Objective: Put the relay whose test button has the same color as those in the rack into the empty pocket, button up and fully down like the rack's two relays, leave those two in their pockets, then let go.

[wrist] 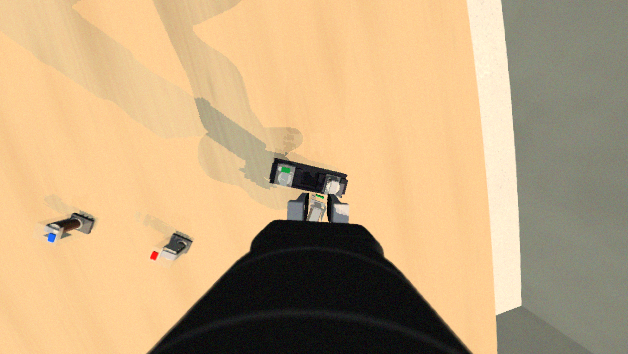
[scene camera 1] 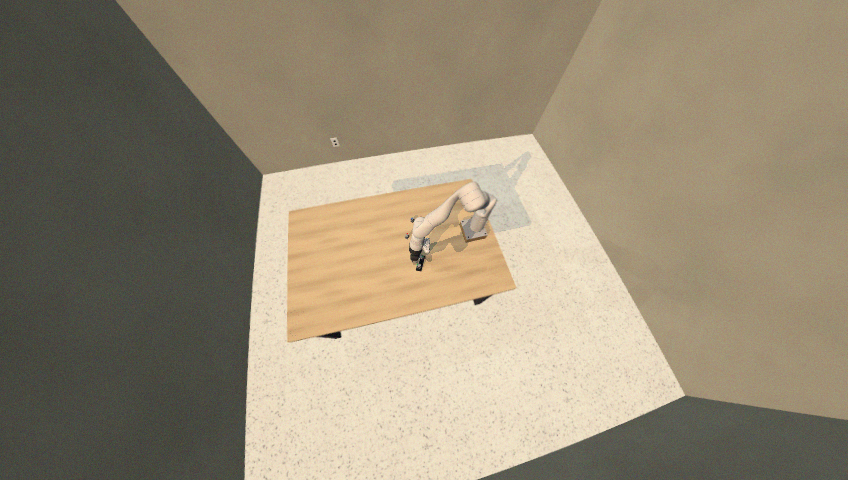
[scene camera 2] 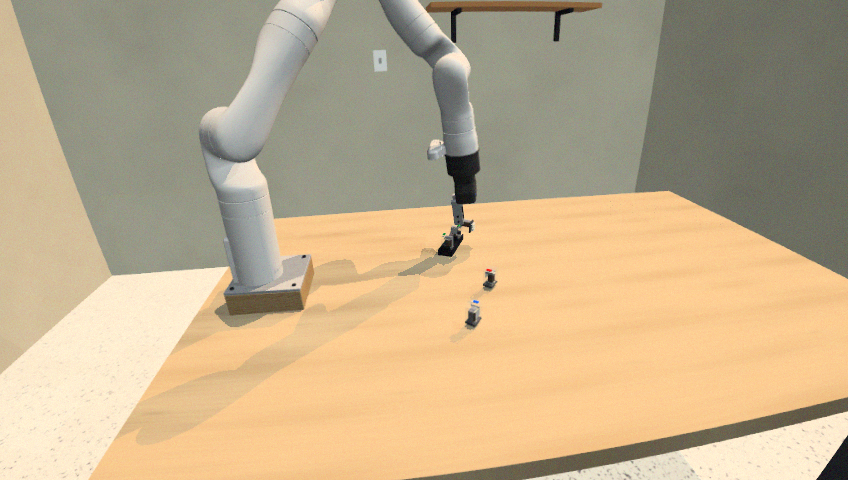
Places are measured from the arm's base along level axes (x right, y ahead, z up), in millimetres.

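Pixels of known places: gripper, fingertip midpoint: [wrist: 317, 203] [scene camera 1: 417, 260] [scene camera 2: 459, 221]; arm's base, origin of the base link: [scene camera 1: 476, 226] [scene camera 2: 260, 274].
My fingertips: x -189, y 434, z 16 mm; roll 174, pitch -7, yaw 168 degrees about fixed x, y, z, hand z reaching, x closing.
Ahead of a thing's pixels: the offset from my fingertips to its top centre. "pt": to the spot under its first point. Level surfaces: height alone.
The black rack {dx +2, dy -21, dz -44 mm} [wrist: 305, 186] [scene camera 2: 443, 252] lies on the table. In the wrist view a relay with a green button {dx +32, dy -34, dz -19 mm} [wrist: 285, 175] sits in its left pocket and another relay {dx -25, dy -6, dz -15 mm} [wrist: 333, 186] in its right pocket, its button hidden. The dark middle pocket {pt dx -1, dy -18, dz -64 mm} [wrist: 311, 179] looks empty. My gripper [wrist: 317, 203] [scene camera 2: 464, 226] is shut on a green-button relay {dx +6, dy +15, dz +7 mm} [wrist: 316, 210], button end showing, beside the rack's near long side in the wrist view. The held relay's lower end and its exact height are hidden. A blue-button relay {dx +321, dy -15, dz -23 mm} [wrist: 70, 226] [scene camera 2: 473, 314] and a red-button relay {dx +200, dy +39, dz -23 mm} [wrist: 176, 247] [scene camera 2: 489, 278] stand on the table.
The arm's base [scene camera 2: 267, 291] [scene camera 1: 474, 230] stands at one end of the wooden table {dz -67 mm} [scene camera 1: 345, 267] [scene camera 2: 624, 333]. The blue-button and red-button relays are on the left in the wrist view. A wall shelf [scene camera 2: 517, 7] hangs behind the arm.
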